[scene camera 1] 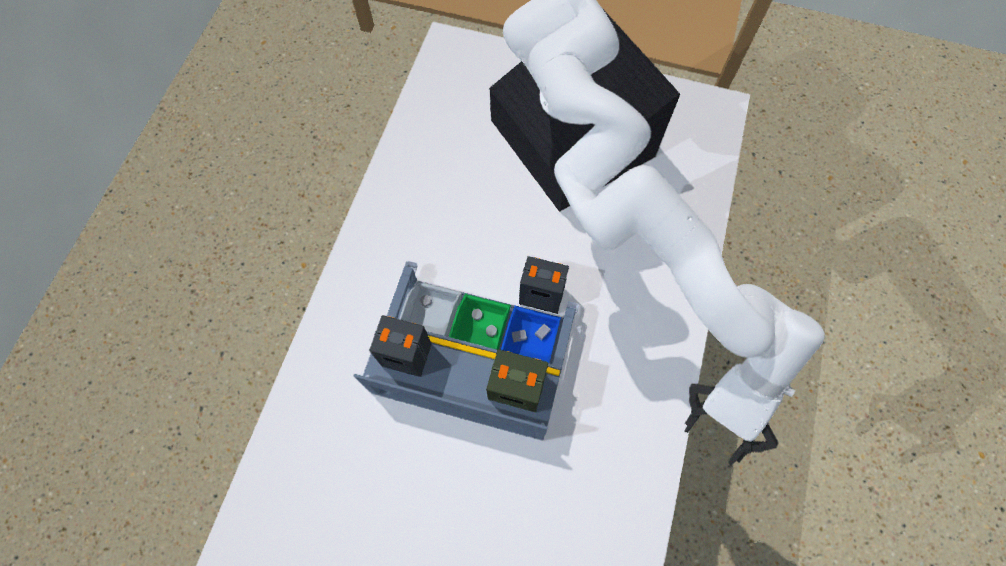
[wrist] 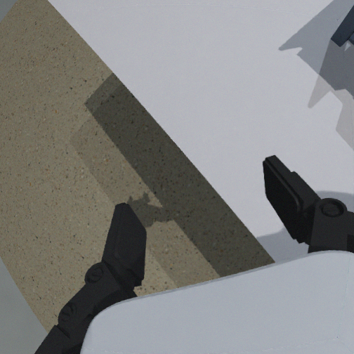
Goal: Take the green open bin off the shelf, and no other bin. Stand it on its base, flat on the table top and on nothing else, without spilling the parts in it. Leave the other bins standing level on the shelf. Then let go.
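Frame: origin at the arm's base, x ahead, y left, z up, level; metres.
Seen in the pictures: gripper, fingertip midpoint: (scene camera 1: 709,444).
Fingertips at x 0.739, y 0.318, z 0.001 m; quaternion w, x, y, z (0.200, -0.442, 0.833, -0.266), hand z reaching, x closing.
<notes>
Pixels of each thing's top centre, then the offset from my fingertips to it. "spot": a spot on its surface instead. Level surfaces: height alone.
- green open bin at its top centre: (scene camera 1: 476,329) 0.192 m back, 0.454 m right, 0.096 m down
- grey-blue shelf at a spot on its surface: (scene camera 1: 450,407) spot: 0.020 m back, 0.479 m right, 0.061 m down
- pale grey bin at its top centre: (scene camera 1: 425,315) 0.209 m back, 0.565 m right, 0.096 m down
- blue bin at its top centre: (scene camera 1: 528,342) 0.177 m back, 0.343 m right, 0.096 m down
- yellow bar at its top centre: (scene camera 1: 468,348) 0.142 m back, 0.461 m right, 0.065 m down
- olive case at its top centre: (scene camera 1: 517,375) 0.079 m back, 0.356 m right, 0.020 m up
- white table at its surface level: 0.178 m down
The green open bin (scene camera 1: 469,328) stands upright on the grey-blue shelf (scene camera 1: 450,407) in scene camera 1, with two small grey parts inside. It sits between a pale grey bin (scene camera 1: 439,320), which holds a small part, and a blue bin (scene camera 1: 531,346), which holds two parts. My gripper (scene camera 1: 710,444) (wrist: 198,197) is open and empty. It hangs beyond the table's right edge, well to the right of the shelf. In the wrist view a dark corner of the shelf (wrist: 344,30) shows at the top right; the green bin does not show there.
A yellow bar (scene camera 1: 460,346) runs along the front of the bins. A dark case (scene camera 1: 399,355) and an olive case (scene camera 1: 517,388) stand before it. Another dark case (scene camera 1: 541,290) stands behind the blue bin. The white table (scene camera 1: 436,492) (wrist: 200,75) extends around the shelf.
</notes>
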